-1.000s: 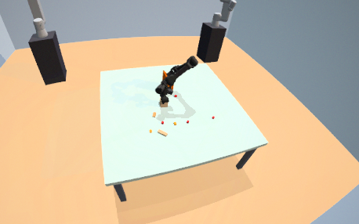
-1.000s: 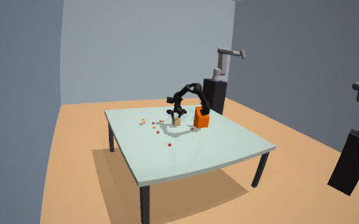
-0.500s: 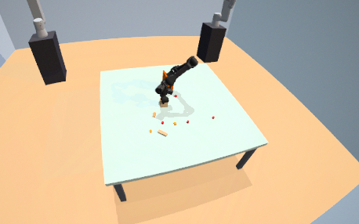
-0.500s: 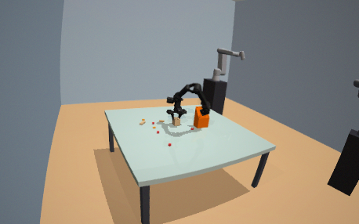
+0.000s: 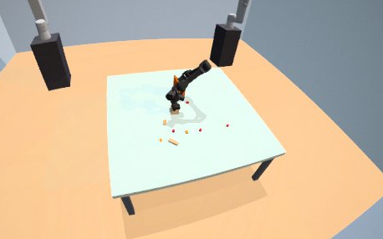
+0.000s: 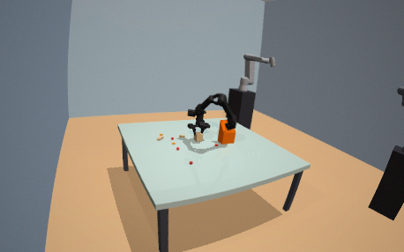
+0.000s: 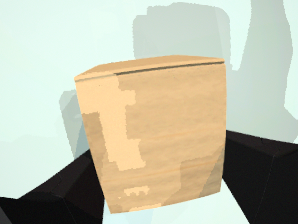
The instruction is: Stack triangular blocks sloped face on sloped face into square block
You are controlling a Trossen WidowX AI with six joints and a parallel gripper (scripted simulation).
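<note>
Right now my gripper tip is 10 mm to the left of the tan triangular block and 10 mm below it. Also, from my gripper tip: flat wooden bar 300 mm ahead, 120 mm to the right, 30 mm below.
</note>
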